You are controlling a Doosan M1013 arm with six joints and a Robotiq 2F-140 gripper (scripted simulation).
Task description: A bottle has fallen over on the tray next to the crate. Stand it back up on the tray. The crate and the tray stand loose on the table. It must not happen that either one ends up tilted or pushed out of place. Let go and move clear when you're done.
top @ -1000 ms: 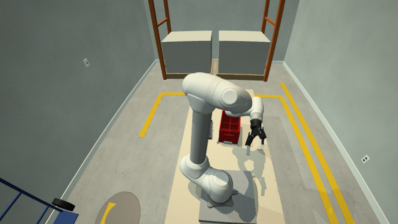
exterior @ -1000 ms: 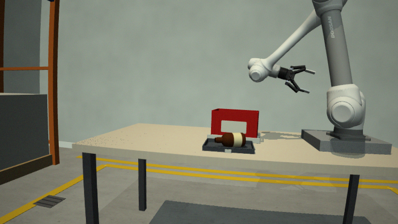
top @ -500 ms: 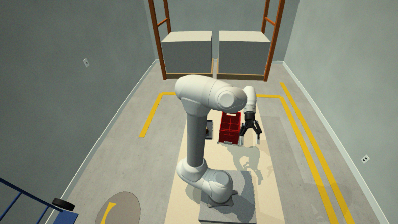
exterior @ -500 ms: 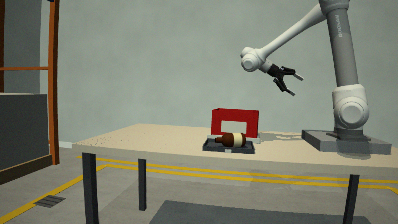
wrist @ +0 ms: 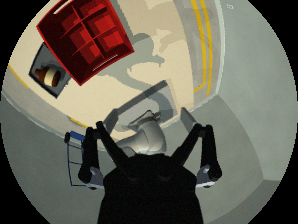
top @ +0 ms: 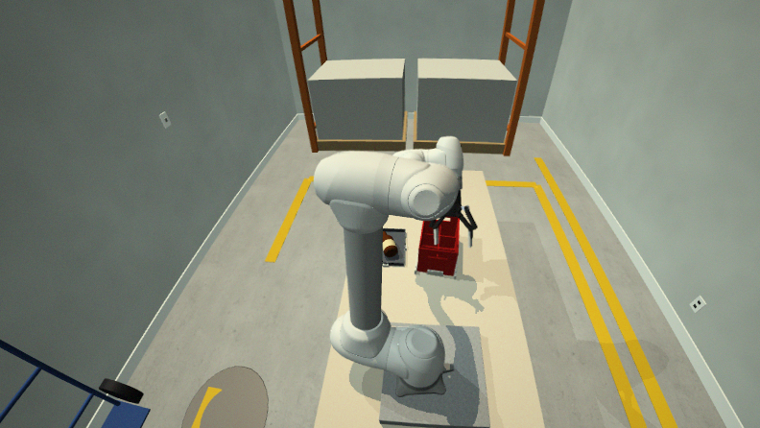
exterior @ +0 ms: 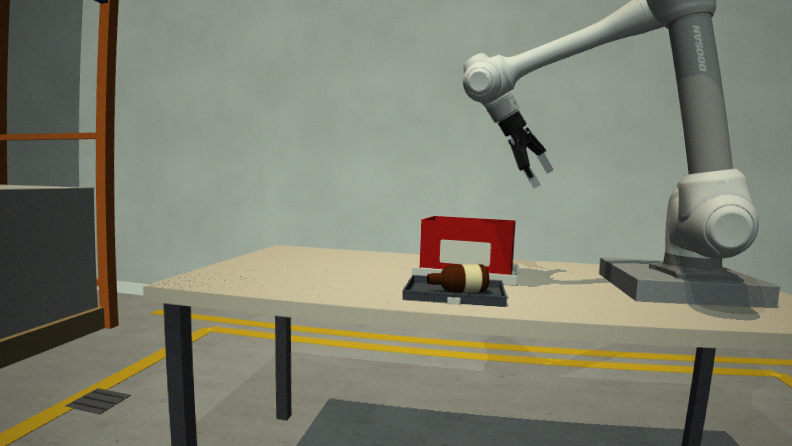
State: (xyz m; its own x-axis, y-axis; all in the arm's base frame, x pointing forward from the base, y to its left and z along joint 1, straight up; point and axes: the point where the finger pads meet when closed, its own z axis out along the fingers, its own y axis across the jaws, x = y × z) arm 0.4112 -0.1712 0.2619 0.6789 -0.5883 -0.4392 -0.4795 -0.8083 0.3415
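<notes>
The bottle lies 28 cm ahead of my hand, 26 cm to the left of it and 28 cm below it. The rest, counted from my hand: tray: 28 cm ahead, 26 cm to the left, 31 cm below; then red crate: 22 cm ahead, 24 cm below.
</notes>
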